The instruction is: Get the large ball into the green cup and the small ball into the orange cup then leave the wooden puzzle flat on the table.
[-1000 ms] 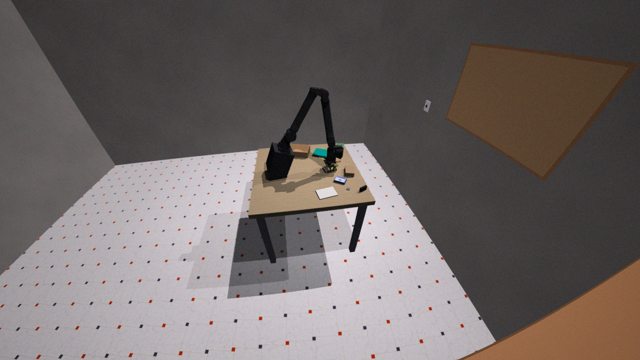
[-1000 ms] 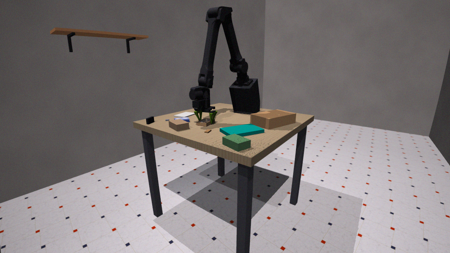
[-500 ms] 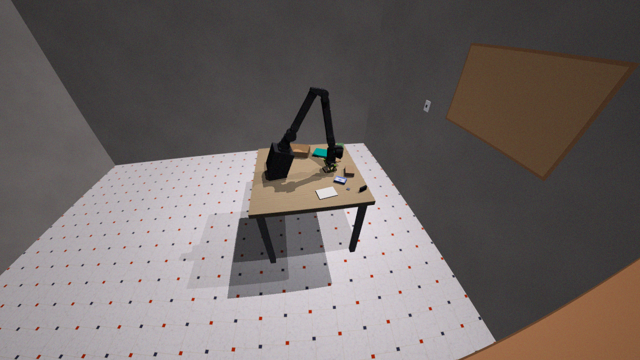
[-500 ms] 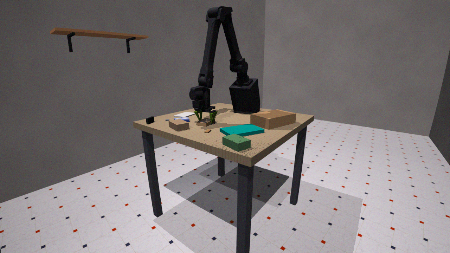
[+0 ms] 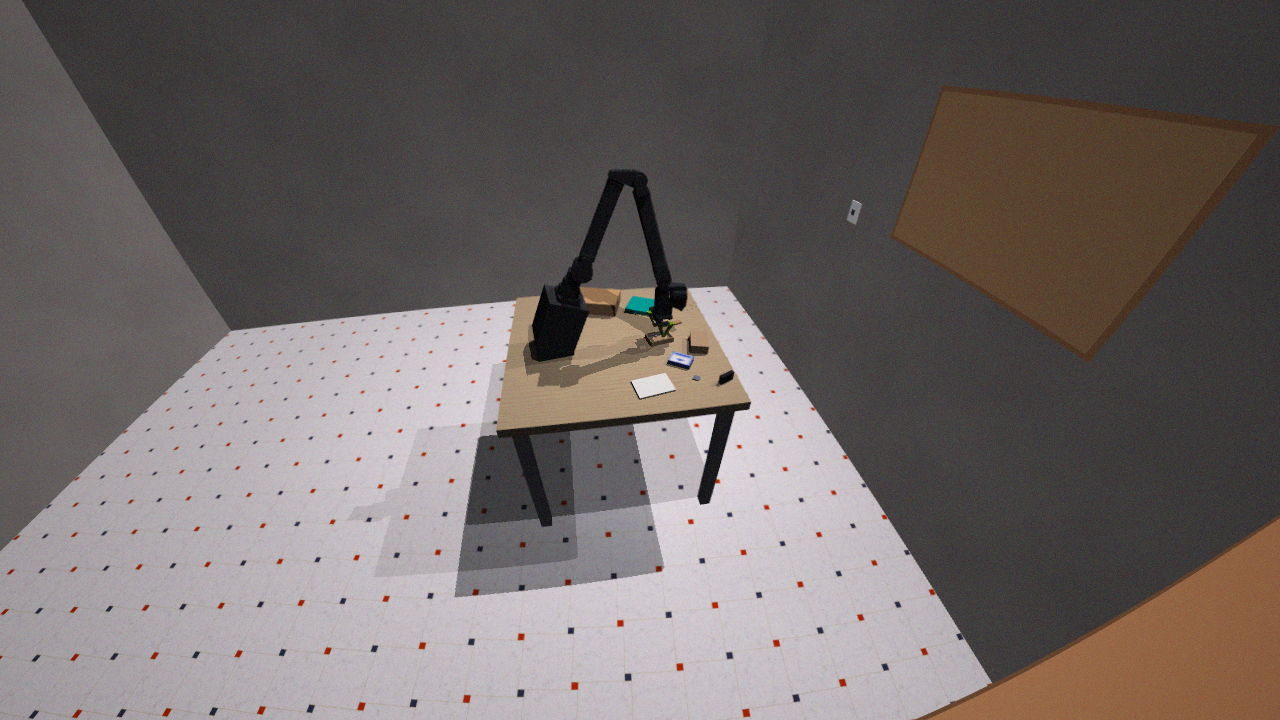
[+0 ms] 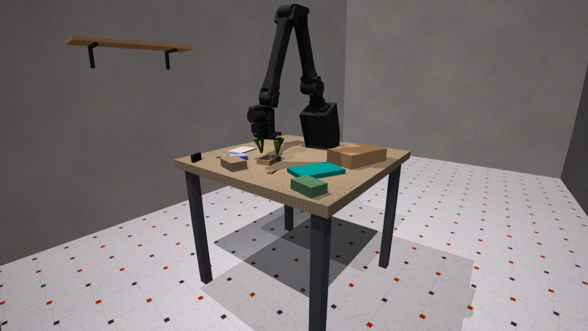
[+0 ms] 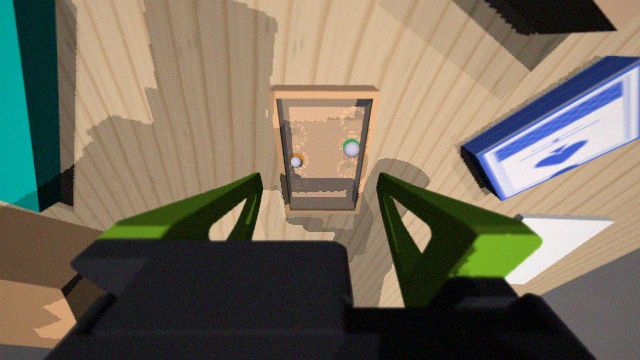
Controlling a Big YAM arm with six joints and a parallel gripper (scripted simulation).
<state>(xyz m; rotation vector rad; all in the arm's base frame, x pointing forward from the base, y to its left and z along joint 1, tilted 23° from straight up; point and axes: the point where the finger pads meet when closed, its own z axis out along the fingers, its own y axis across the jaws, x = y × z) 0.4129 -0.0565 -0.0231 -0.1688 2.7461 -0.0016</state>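
Now: the wooden puzzle 4 cm below my hand. The rest, counted from my hand: teal slab: 3 cm ahead, 26 cm to the left, 4 cm below; blue-and-white box: 4 cm ahead, 17 cm to the right, 4 cm below; small brown block: 15 cm ahead, 8 cm to the right, 3 cm below.
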